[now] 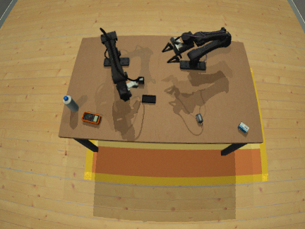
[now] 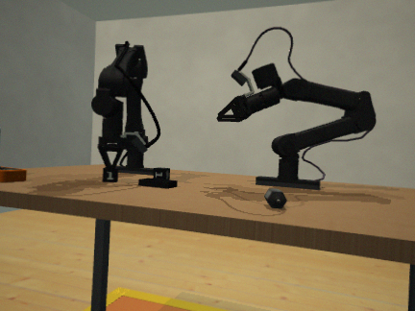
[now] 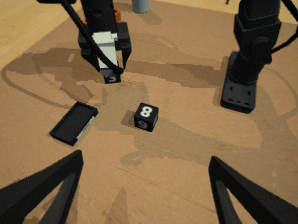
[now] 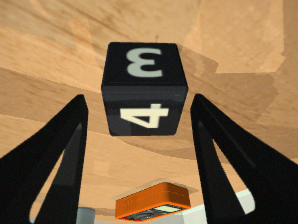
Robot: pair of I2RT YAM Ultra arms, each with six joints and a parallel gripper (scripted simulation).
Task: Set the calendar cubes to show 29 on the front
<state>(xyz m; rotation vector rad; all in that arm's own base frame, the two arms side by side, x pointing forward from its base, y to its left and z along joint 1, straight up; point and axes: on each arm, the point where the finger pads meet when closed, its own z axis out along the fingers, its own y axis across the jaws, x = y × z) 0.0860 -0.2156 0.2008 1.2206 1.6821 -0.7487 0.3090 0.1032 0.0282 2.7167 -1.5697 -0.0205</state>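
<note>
The black calendar tray is 160 mm to the left of my right hand and 30 mm below it.
</note>
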